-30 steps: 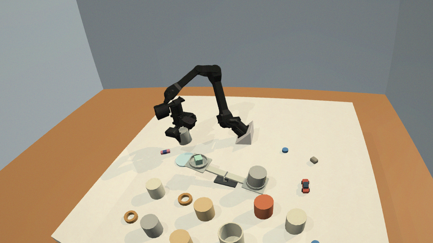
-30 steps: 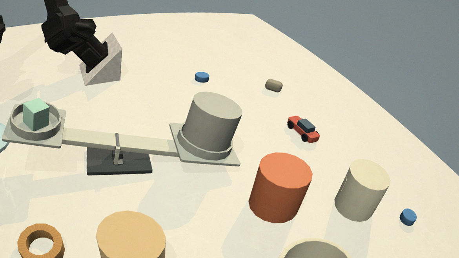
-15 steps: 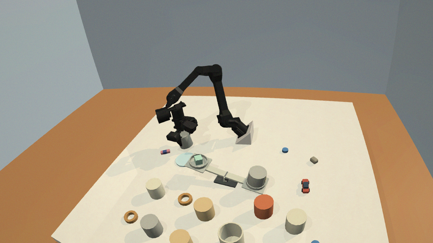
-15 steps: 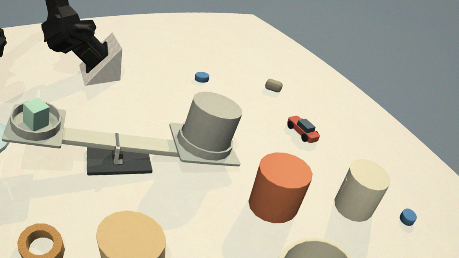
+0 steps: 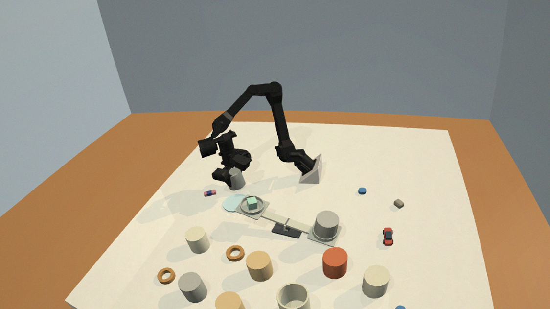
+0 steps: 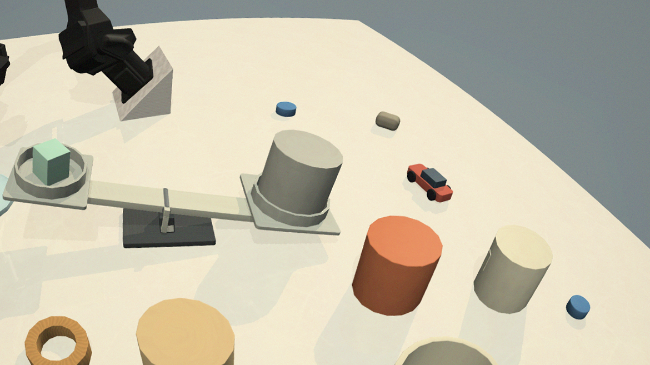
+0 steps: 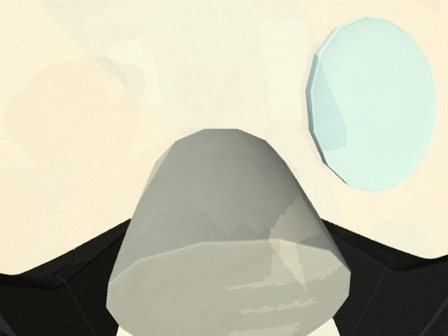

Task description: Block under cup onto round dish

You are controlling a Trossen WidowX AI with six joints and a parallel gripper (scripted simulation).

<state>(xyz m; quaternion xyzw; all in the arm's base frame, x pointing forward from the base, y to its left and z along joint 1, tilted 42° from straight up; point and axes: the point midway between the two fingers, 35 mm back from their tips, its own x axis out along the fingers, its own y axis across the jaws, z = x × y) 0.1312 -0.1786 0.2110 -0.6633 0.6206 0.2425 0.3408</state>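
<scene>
Now: the pale green block 170 mm to the left of my gripper tip, 170 mm ahead of it and 60 mm above it. The rest, counted from my gripper tip: toy car: 620 mm to the left, 160 mm ahead, 10 mm below; then pale blue round dish: 100 mm ahead, 50 mm to the left, 20 mm below; then pink-and-blue eraser: 90 mm to the right, 70 mm ahead, 20 mm below.
</scene>
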